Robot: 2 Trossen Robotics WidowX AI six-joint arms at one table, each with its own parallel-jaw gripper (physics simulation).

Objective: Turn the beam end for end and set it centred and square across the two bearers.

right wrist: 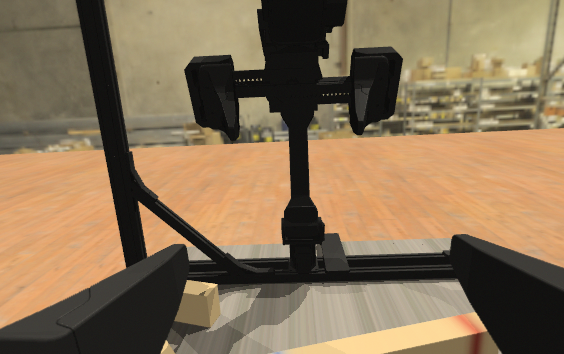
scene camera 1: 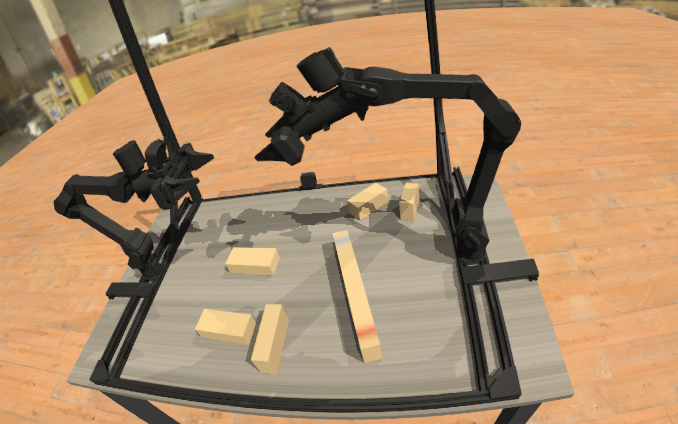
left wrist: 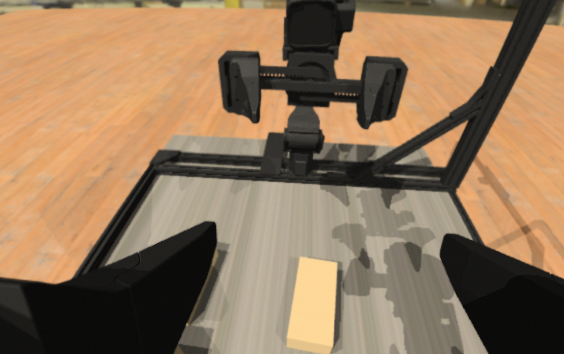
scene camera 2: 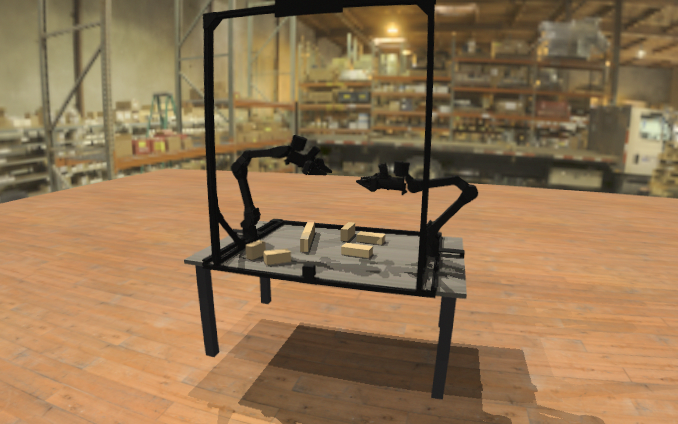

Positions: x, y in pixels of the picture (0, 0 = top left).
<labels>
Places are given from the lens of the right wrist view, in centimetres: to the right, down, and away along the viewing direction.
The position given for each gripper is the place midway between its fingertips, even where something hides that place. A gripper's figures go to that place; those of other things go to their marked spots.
left gripper (right wrist: 295, 132): 1, -3, 24
right gripper (right wrist: 316, 251): 1, 2, 11
</labels>
